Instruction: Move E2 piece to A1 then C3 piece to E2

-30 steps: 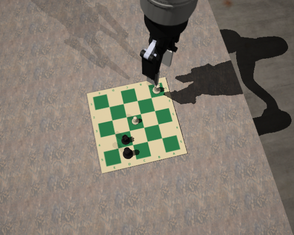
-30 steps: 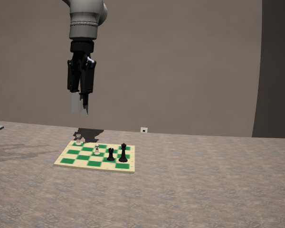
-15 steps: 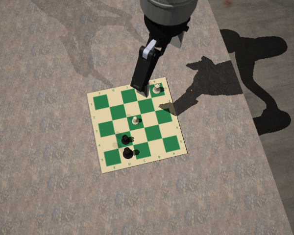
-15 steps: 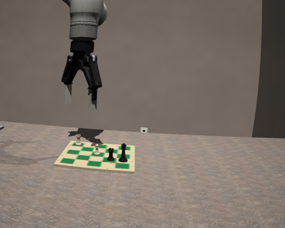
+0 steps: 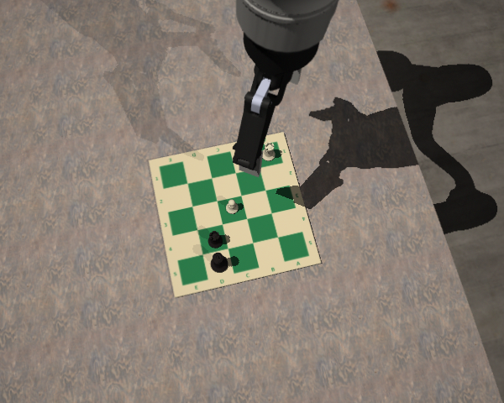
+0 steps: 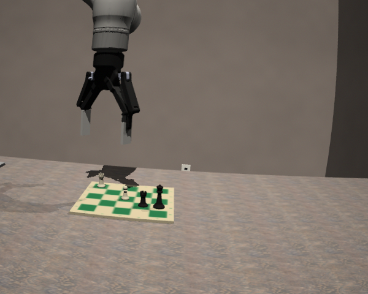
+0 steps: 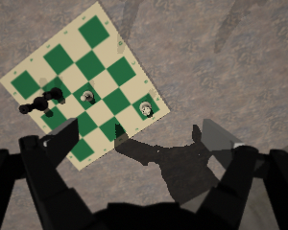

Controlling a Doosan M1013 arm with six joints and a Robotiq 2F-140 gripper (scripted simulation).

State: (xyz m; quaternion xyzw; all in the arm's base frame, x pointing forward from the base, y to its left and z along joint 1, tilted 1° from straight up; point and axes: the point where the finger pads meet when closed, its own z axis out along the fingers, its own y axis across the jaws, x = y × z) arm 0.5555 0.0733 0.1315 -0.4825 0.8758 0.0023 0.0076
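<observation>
The white pawn is 70 mm ahead of my hand, 70 mm to the right of it and 120 mm below it. Round my hand: black queen: 150 mm ahead, 100 mm to the right, 110 mm below; white piece: 10 mm behind, 10 mm to the left, 120 mm below; chessboard: 70 mm ahead, 70 mm to the right, 140 mm below.
</observation>
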